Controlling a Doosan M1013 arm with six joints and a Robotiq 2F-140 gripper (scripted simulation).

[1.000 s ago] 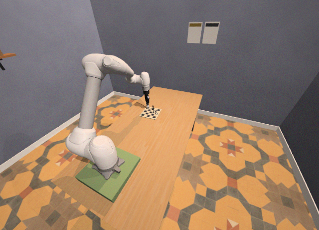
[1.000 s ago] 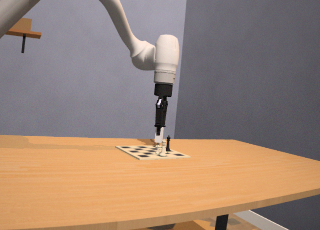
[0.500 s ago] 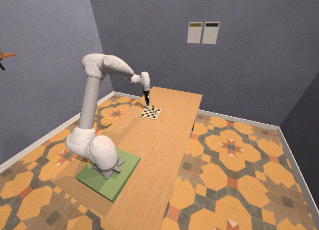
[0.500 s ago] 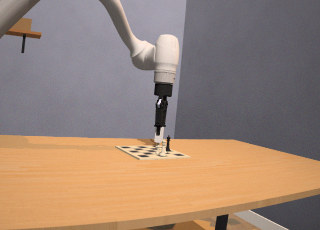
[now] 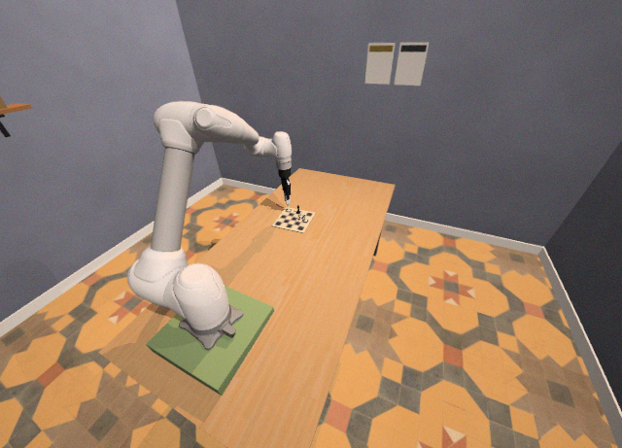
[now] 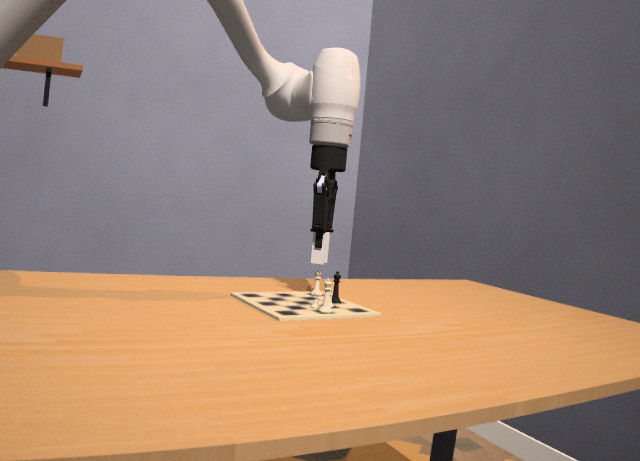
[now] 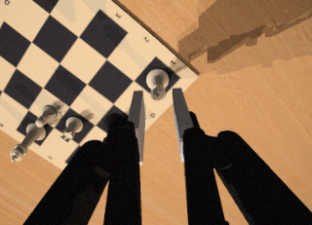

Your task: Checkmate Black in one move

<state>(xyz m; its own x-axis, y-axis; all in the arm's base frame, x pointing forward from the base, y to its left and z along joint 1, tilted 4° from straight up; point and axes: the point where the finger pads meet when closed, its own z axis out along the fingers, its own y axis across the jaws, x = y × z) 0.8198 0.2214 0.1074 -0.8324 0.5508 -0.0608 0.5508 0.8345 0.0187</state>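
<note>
The black king lies 1 cm ahead of my hand, 8 cm to the right of it and 7 cm below it. Round my hand: tall white piece 4 cm behind, 16 cm to the right, 7 cm below; then small chessboard 6 cm behind, 9 cm to the right, 10 cm below; then white pawn 5 cm behind, 13 cm to the right, 9 cm below.
</note>
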